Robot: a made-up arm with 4 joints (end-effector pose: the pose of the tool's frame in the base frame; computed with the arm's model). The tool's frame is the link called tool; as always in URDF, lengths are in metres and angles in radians.
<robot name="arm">
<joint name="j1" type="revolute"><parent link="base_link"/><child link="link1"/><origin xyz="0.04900 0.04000 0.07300"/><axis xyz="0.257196 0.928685 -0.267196"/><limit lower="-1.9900" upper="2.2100"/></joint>
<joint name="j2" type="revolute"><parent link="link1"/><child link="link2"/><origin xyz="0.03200 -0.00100 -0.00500"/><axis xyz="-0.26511 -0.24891 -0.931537"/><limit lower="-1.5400" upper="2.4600"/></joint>
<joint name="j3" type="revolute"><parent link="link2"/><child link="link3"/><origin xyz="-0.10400 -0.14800 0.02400"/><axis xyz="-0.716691 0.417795 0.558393"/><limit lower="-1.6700" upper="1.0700"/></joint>
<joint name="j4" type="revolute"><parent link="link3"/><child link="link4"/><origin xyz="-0.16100 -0.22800 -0.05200"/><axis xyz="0 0 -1"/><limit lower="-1.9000" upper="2.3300"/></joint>
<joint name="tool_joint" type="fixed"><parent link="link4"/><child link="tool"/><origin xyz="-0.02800 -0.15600 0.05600" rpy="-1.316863 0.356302 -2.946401"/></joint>
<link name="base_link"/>
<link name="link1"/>
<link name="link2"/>
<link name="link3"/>
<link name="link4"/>
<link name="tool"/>
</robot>
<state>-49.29 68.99 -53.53 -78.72</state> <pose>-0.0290 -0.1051 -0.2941 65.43 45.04 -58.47</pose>
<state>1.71 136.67 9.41 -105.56</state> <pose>-0.1233 0.3396 -0.0146 -43.59 4.93 173.60</pose>
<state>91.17 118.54 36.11 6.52</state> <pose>0.2960 0.4044 0.4340 41.04 -4.77 92.55</pose>
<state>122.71 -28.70 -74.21 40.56</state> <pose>-0.1088 -0.0167 0.5155 -3.61 -12.50 22.40</pose>
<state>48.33 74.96 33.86 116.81</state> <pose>-0.1329 0.3043 0.4052 25.05 79.81 108.60</pose>
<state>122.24 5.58 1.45 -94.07</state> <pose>-0.1071 -0.2970 0.2167 170.54 -7.00 -147.76</pose>
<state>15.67 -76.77 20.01 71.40</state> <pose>0.3516 -0.4547 -0.1011 -84.99 -5.88 -158.37</pose>
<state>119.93 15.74 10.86 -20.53</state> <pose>-0.0343 -0.4286 0.3712 169.36 -71.83 -100.56</pose>
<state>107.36 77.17 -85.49 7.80</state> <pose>-0.2180 0.3818 0.2585 -23.74 50.42 115.46</pose>
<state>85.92 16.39 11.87 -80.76</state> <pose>-0.0861 -0.3275 0.2359 -158.42 -4.88 -128.25</pose>
